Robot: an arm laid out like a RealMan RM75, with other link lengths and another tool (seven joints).
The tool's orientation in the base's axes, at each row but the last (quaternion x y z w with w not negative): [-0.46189 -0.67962 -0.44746 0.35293]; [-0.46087 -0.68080 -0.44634 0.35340]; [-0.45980 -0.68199 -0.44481 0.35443]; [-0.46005 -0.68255 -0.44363 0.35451]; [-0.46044 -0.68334 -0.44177 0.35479]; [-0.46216 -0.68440 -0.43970 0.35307]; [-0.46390 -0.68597 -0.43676 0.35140]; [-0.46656 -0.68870 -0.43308 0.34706]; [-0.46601 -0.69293 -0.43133 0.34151]
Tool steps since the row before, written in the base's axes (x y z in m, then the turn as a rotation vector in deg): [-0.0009 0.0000 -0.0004 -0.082 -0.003 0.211]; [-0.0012 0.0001 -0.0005 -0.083 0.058 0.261]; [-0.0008 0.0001 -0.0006 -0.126 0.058 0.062]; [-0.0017 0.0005 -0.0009 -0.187 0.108 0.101]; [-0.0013 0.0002 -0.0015 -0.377 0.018 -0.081]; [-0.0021 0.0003 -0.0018 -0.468 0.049 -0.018]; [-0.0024 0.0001 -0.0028 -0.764 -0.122 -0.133]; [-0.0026 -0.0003 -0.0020 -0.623 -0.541 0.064]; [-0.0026 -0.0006 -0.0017 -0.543 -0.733 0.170]
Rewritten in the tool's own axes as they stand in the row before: [-0.0001 -0.0010 0.0002 0.214 -0.018 -0.071]; [0.0000 -0.0013 0.0004 0.278 0.006 -0.032]; [-0.0002 -0.0009 0.0004 0.114 -0.091 0.042]; [-0.0001 -0.0018 0.0009 0.185 -0.128 0.079]; [-0.0009 -0.0016 0.0008 0.056 -0.375 0.075]; [-0.0008 -0.0024 0.0011 0.151 -0.437 0.088]; [-0.0017 -0.0030 0.0013 0.088 -0.780 -0.005]; [-0.0010 -0.0031 0.0007 0.073 -0.673 -0.476]; [-0.0008 -0.0030 0.0003 0.072 -0.605 -0.700]
